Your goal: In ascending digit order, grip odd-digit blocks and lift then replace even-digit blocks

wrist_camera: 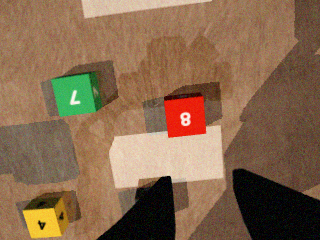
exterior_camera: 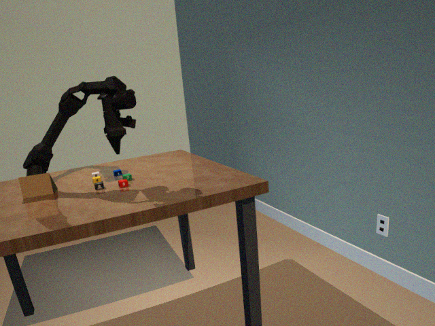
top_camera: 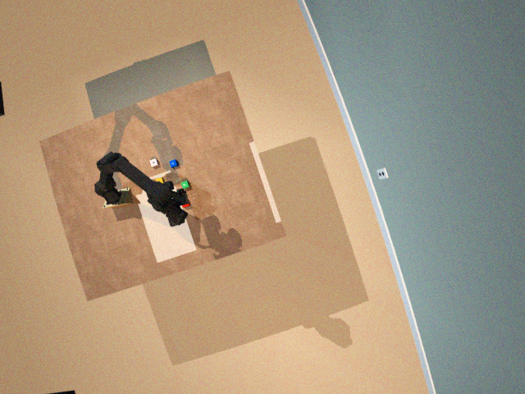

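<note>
Right now the white block is 110 mm behind my gripper tip, 230 mm to the left of it and 110 mm below it. The rest, counted from my gripper tip: green block 20 mm ahead, 90 mm to the left, 110 mm below; then black block 90 mm behind, 30 mm to the left, 110 mm below; then red block 110 mm below.
</note>
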